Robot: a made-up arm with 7 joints.
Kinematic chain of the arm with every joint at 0, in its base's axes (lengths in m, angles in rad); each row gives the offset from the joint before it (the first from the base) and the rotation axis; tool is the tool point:
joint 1: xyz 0 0 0.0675 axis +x
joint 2: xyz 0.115 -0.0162 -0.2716 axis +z
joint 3: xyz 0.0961 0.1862 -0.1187 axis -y
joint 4: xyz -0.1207 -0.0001 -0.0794 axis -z
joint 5: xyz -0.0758 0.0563 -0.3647 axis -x
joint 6: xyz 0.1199 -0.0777 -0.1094 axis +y
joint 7: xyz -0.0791 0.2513 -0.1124 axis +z
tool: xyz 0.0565 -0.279 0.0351
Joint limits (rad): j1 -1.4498..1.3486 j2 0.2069..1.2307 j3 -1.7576..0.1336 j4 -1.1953..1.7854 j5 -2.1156..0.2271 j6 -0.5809..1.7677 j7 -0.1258..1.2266
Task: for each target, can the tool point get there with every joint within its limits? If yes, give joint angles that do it. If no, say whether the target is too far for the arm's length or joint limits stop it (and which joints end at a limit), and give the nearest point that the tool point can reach.
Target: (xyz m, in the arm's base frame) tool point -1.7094 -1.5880 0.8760
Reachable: no: too far | nearest point -0.5024 -0.8353 0.3157 | short by 1.529 m
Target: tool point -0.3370 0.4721 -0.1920
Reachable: yes | joints 0.8949 0.8638 -1.5573 0.2750 -1.7970 0.4233 1.0349
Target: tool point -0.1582 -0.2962 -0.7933
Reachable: yes | joints -0.2938 0.3714 -0.5975 1.5480 -0.7234 -0.1419 0.2783
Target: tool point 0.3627 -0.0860 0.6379
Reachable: no: joint limits stop it (at a limit: joint 1, joint 2, joint 3, joint 4, joint 5) | nearest point 0.0336 -0.2714 0.5253 | short by 0.394 m
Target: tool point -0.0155 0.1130 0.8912
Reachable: no: joint limits stop it (at a limit: joint 1, joint 2, joint 3, joint 7) | nearest point -0.1338 0.1555 0.5176 | short by 0.394 m
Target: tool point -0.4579 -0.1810 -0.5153
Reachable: yes | joints 0.2595 1.0174 -1.1600 -0.9615 -0.5028 0.2930 0.3958
